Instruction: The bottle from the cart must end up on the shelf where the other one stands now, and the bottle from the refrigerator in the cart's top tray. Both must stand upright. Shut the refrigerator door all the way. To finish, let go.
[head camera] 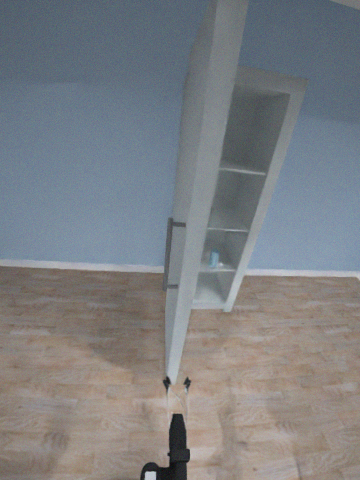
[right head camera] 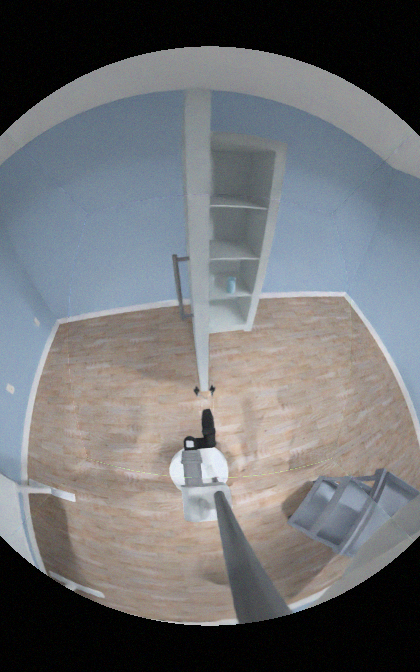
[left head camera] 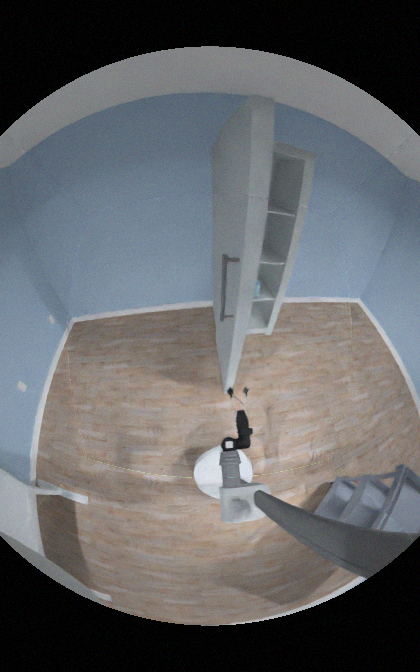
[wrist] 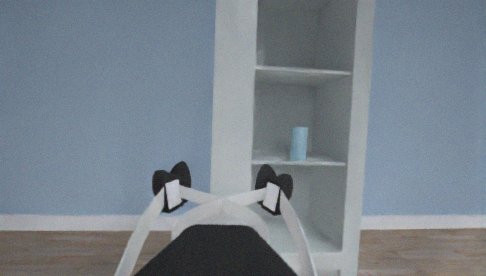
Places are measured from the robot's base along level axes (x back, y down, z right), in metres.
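Where they show: gripper, between the fingertips: point(head camera: 177, 376) point(wrist: 223, 179).
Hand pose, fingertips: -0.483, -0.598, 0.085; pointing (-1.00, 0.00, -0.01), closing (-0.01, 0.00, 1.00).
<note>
After its pixels a point has its place, as x, y, z.
The refrigerator point(head camera: 281, 165) @[-1.346, -1.360, 0.670] point(left head camera: 303, 200) point(right head camera: 274, 200) point(wrist: 362, 125) @[-1.347, -0.652, 0.652] stands against the blue wall. Its door point(head camera: 200, 175) @[-0.666, -1.397, 0.079] point(left head camera: 235, 225) point(right head camera: 197, 200) point(wrist: 232, 100) @[-0.667, -0.684, 0.093] is wide open, edge towards me. A light blue bottle point(head camera: 214, 258) @[-1.385, -0.582, 0.397] point(left head camera: 257, 289) point(right head camera: 231, 285) point(wrist: 298, 143) @[-1.386, -0.564, 0.392] stands upright on a lower shelf point(wrist: 322, 163) @[-1.358, -0.484, 0.493]. My gripper point(head camera: 177, 383) @[-0.483, -0.598, 0.085] point(left head camera: 238, 391) point(right head camera: 204, 390) point(wrist: 223, 179) @[-0.483, -0.598, 0.085] is open and empty. In the head views its tips appear either side of or near the door's lower edge; contact cannot be told. The cart point(left head camera: 357, 500) point(right head camera: 331, 505) is partly cut off; its bottle does not show.
The door handle point(head camera: 168, 255) @[-0.698, -1.085, 0.008] point(left head camera: 224, 290) point(right head camera: 178, 285) is on the door's left face. The cart is at the lower right of the side head views. A white table foot point(left head camera: 75, 495) point(right head camera: 64, 493) shows at the lower left. My white base point(left head camera: 206, 472) point(right head camera: 181, 465) is behind the gripper.
</note>
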